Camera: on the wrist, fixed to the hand. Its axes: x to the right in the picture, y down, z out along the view.
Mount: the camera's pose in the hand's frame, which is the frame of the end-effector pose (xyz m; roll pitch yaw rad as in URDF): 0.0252 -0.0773 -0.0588 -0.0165 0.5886 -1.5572
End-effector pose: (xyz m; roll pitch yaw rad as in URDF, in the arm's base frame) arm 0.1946 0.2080 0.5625 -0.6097 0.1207 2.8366
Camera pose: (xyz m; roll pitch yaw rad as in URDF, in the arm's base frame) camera 0.2003 0.3079 0.5556 -0.1450 -0.0195 1.2796
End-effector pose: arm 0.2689 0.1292 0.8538 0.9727 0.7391 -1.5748
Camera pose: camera 0.2742 0.1759 0.7651 -1.5843 0.8430 1.5810
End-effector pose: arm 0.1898 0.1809 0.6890 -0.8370 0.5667 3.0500
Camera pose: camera 0.1677 0.2788 0.6907 -0.6069 -0.2027 1.6242
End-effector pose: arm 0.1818 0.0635 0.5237 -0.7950 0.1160 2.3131
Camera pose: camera 0.2346 0.1481 0.5347 -0.1449 -0.2036 0.7780
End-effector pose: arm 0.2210 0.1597 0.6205 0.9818 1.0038 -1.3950
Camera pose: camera 0.2149 0.2279 0.5472 -1.5946 0.5783 1.7470
